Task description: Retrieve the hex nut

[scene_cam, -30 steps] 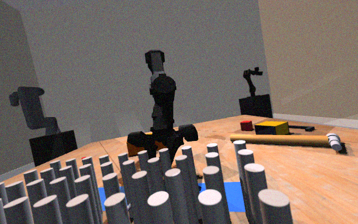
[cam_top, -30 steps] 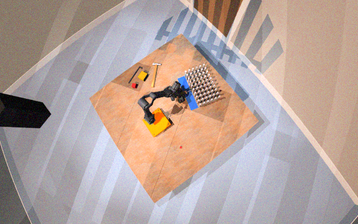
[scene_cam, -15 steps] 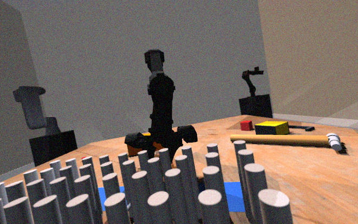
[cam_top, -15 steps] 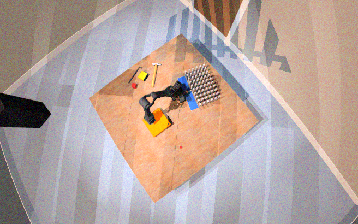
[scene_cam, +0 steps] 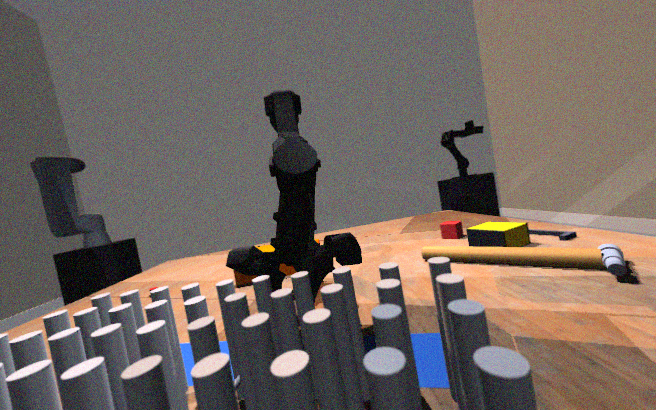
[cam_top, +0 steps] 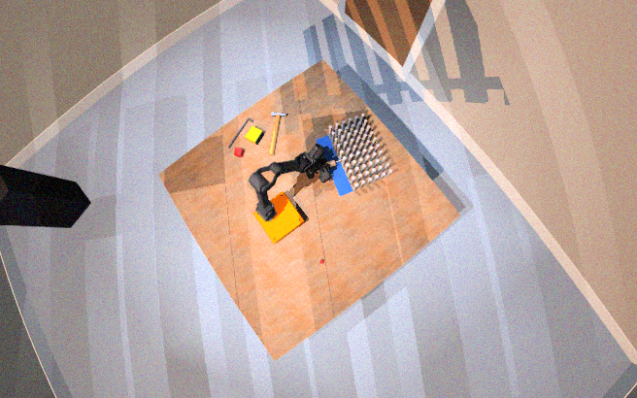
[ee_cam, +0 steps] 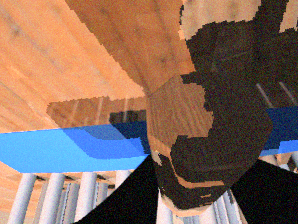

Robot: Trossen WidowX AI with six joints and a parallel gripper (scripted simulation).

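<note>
My gripper tip is now 30 mm short of the blue taped strip, 30 mm above it and 20 mm to the left of it. Round my gripper tip: tiny red piece: 420 mm behind, 320 mm to the right, 20 mm below.
</note>
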